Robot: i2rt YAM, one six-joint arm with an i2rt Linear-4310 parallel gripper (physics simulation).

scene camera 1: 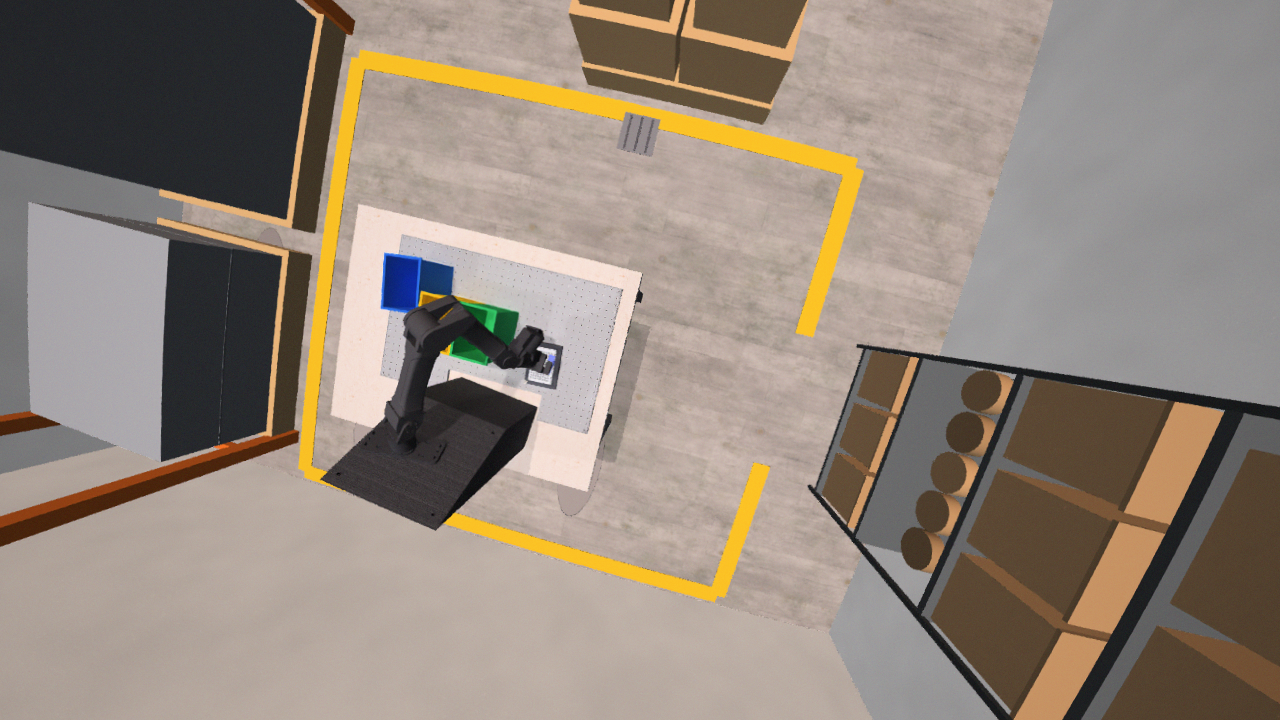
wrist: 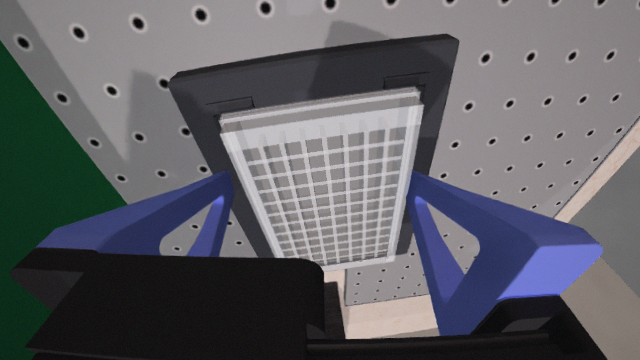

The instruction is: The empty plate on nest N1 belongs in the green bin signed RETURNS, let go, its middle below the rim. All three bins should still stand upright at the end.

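Places are measured from the arm's base along level axes (x left, y back, z up), in metres.
Where they show: gripper, between the fingertips: (scene camera 1: 541, 359) (wrist: 319, 180); arm's base, origin of its link: (scene camera 1: 404, 446).
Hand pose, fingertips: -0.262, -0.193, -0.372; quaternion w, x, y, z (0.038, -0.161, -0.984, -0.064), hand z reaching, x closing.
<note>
Each offset is from my fingertips to the top centre of the thing, as dx, dy, dz. "spot": to the spot under its first point.
The clear, gridded plate {+0.000, +0.021, +0.010} (scene camera 1: 541, 378) (wrist: 332, 185) sits in the dark frame of the nest {-0.001, +0.021, -0.002} (scene camera 1: 559, 364) (wrist: 280, 80) on the pegboard. My gripper (scene camera 1: 548, 361) (wrist: 319, 180) is open, with its blue fingers spread to the left and right of the plate in the wrist view. Whether either finger touches the plate is hard to tell. The green bin {+0.163, -0.103, +0.163} (scene camera 1: 503, 333) (wrist: 35, 150) stands upright beside the nest, to its left in both views. Its sign cannot be read. Part of the plate's near end is hidden by the black gripper body in the wrist view.
The yellow bin {spot: +0.283, -0.222, +0.163} (scene camera 1: 434, 296), partly hidden by the arm, stands beside the green bin. The blue bin {+0.398, -0.266, +0.163} (scene camera 1: 401, 282) stands at the pegboard's far left corner. Both look upright. The arm (scene camera 1: 413, 385) rises from a black pedestal (scene camera 1: 420, 483) at the table's near edge.
</note>
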